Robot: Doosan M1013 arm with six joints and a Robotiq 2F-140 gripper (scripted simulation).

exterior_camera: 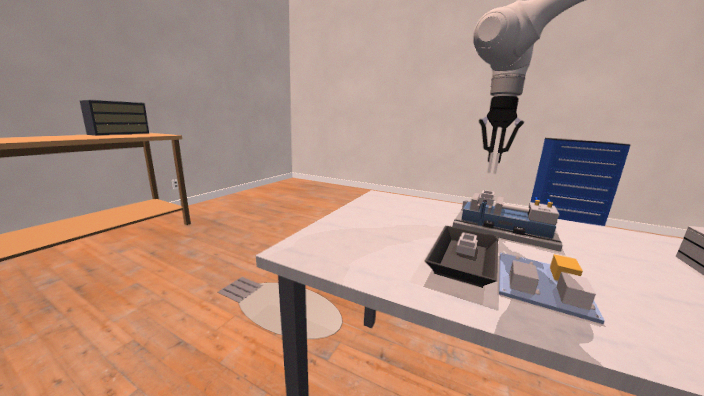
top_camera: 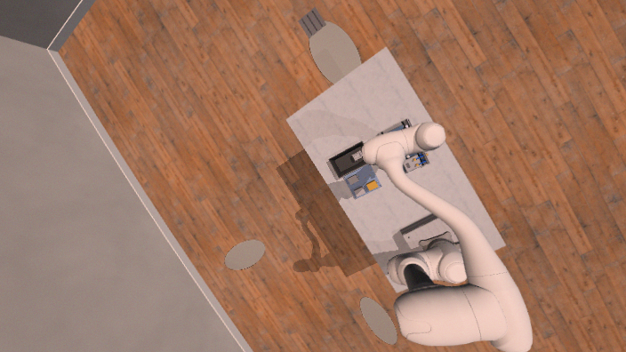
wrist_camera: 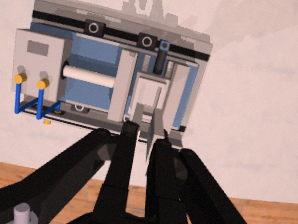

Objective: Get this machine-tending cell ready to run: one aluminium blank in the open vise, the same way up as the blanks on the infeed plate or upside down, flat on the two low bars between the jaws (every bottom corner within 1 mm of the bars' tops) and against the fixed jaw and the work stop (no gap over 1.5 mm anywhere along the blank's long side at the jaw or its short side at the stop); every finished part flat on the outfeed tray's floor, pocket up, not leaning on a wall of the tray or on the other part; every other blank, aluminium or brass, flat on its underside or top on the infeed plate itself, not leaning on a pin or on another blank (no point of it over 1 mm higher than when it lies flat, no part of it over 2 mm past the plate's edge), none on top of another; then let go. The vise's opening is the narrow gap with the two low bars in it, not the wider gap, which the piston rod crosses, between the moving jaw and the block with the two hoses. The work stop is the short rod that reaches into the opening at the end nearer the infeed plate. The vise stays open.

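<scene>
The fixed jaw lies 30 mm ahead of my hand and 140 mm below it. The rest, counted from my hand: moving jaw (40 mm behind, 140 mm below); dark work stop rod (50 mm to the left, 120 mm below); piston rod (90 mm behind, 140 mm below).
</scene>
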